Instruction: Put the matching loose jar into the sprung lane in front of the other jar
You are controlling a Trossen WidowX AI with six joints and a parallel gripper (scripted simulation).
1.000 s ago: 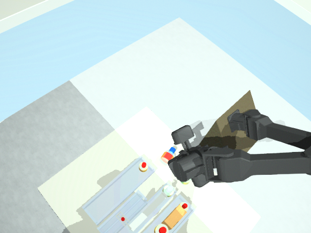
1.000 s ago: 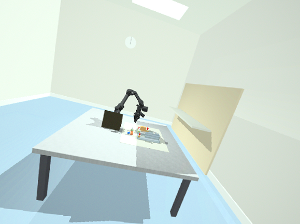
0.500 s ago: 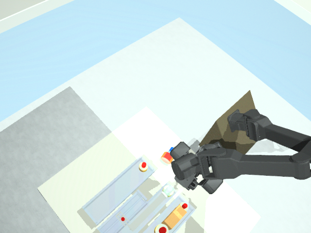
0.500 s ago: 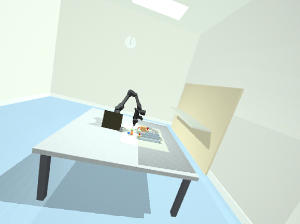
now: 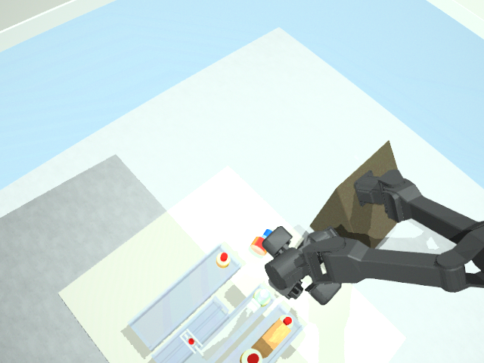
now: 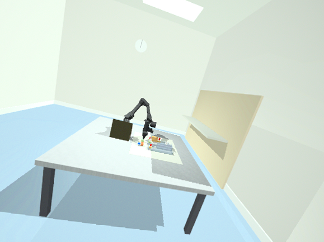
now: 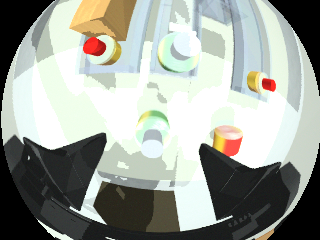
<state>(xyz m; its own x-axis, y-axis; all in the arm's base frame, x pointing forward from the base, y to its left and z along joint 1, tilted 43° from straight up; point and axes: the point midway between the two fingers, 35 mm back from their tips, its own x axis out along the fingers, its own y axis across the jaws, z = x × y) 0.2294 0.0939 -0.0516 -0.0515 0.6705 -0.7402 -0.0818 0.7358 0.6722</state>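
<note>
Right now my gripper tip is 13 cm short of the tan block, 8 cm to the right of it and 1 cm above it.
</note>
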